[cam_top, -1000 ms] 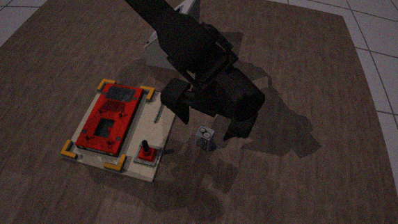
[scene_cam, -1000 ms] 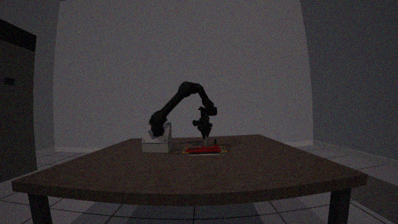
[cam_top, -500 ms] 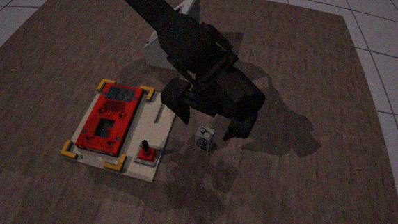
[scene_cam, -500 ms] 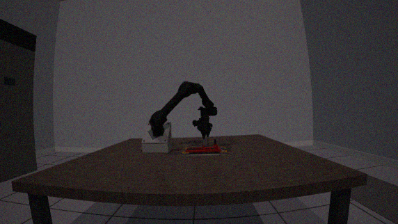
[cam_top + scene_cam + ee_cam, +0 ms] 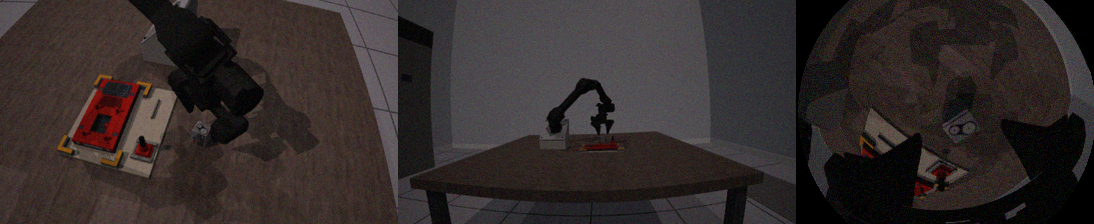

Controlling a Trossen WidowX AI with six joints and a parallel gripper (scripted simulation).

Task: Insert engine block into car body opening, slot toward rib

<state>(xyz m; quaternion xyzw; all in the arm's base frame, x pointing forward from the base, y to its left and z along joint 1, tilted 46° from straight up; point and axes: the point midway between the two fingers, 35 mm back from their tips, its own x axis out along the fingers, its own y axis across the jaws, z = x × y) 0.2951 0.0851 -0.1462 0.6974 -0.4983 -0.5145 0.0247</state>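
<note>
Right now my gripper tip is 30 mm above the grey engine block. Also, from my gripper tip: black upright peg: 120 mm to the right, 60 mm ahead, 20 mm below.
</note>
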